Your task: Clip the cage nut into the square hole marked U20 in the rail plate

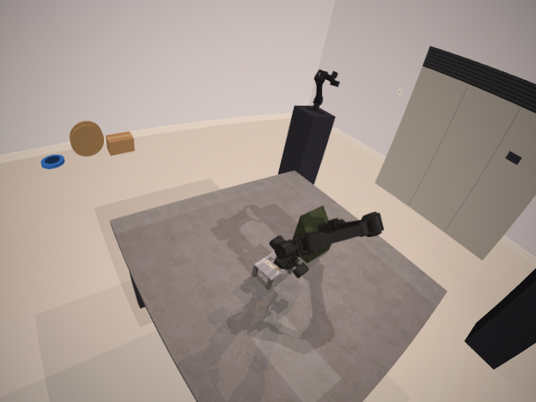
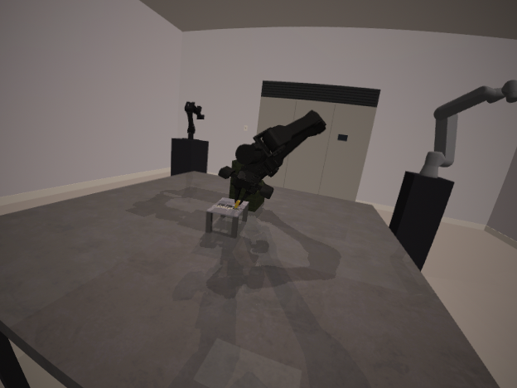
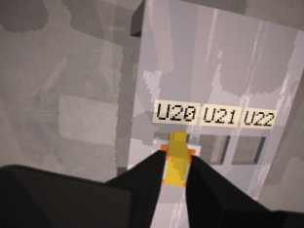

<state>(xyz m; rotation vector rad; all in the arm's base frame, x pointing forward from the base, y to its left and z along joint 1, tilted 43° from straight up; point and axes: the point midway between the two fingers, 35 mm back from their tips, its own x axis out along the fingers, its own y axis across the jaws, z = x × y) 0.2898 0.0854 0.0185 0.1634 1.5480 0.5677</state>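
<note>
The yellow cage nut lies 10 mm below my gripper tip.
</note>
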